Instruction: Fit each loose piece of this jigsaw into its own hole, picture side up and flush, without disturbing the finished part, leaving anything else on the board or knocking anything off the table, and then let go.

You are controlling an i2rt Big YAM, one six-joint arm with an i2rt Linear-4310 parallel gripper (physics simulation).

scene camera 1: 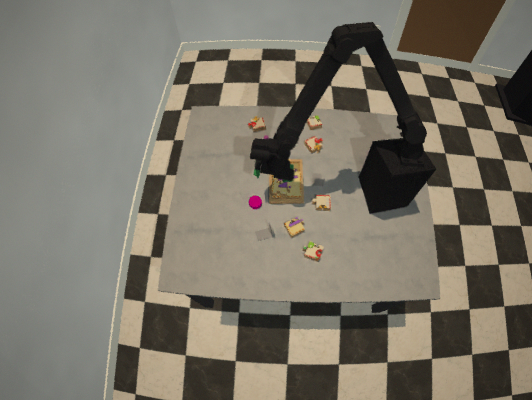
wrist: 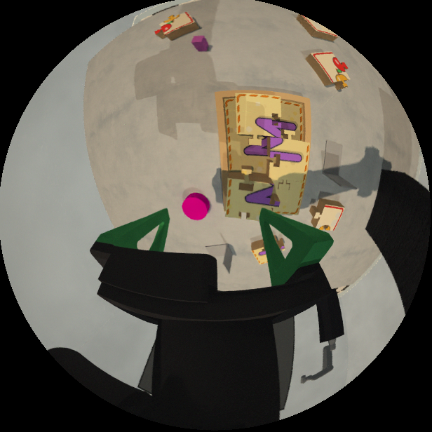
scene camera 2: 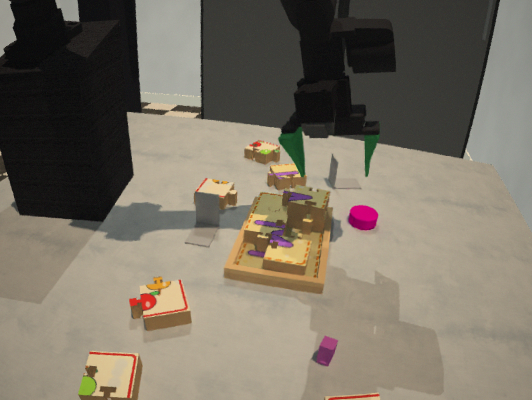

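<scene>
The jigsaw board (scene camera 1: 286,202) (scene camera 2: 275,281) (wrist: 306,120) has a wooden rim. A cream piece (scene camera 2: 286,257) (wrist: 250,120) with an orange dashed edge stands proud at the board's near end in scene view 2. Another piece (scene camera 2: 257,227) (wrist: 296,145) stands proud along the left side there. A shaded piece (scene camera 2: 312,194) (wrist: 237,200) sits much higher at the far right corner; what lies beneath it is unclear. A loose purple-striped piece (scene camera 1: 294,226) (scene camera 2: 286,172) (wrist: 259,254) lies off the board. My gripper (scene camera 1: 274,173) (scene camera 2: 335,176) (wrist: 214,213) is open and empty, above and beyond that far right corner.
Several red-edged pieces, such as one (scene camera 1: 314,144) (scene camera 2: 165,302) (wrist: 327,67), lie around the board. A magenta disc (scene camera 1: 255,202) (scene camera 2: 363,217) (wrist: 195,206), a purple block (scene camera 2: 327,351) (wrist: 200,43) and two grey brackets, one (scene camera 2: 207,209) near the board's left side, stand on the table.
</scene>
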